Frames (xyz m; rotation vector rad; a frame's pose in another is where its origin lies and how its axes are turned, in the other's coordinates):
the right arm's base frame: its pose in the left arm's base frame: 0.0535 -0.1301 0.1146 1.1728 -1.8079 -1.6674
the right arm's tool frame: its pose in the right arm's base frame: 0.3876 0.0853 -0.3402 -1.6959 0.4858 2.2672
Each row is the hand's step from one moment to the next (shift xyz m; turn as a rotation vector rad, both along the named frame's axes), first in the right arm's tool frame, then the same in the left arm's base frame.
Working: the right arm's tool frame: its pose in the left arm's base frame: 0.0740 -0.6493 0.1716 -0.9938 -0.0662 -0.4793

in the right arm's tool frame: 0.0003 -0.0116 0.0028 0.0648 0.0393 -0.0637
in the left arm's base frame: -0.0041 -0.0030 0.0108 0.0641 -0.0576 -0.0488
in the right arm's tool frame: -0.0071 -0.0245 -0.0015 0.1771 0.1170 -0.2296
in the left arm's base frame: -0.0168 -0.0097 0.0166 0.1702 -0.1984 -0.1717
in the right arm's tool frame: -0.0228 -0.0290 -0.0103 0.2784 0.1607 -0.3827
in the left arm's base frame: -0.0342 -0.0133 0.0111 0.2543 -0.3401 -0.2635
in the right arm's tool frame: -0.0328 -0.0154 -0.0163 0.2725 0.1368 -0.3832
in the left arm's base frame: -0.0384 -0.0085 -0.0057 0.2390 -0.3492 -0.2465
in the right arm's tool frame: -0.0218 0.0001 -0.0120 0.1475 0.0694 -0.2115
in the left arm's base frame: -0.0214 -0.0020 -0.0126 0.1267 -0.1944 -0.1320
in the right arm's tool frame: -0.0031 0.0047 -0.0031 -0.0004 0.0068 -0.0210
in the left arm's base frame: -0.0013 0.0007 -0.0063 -0.0009 -0.0140 -0.0171
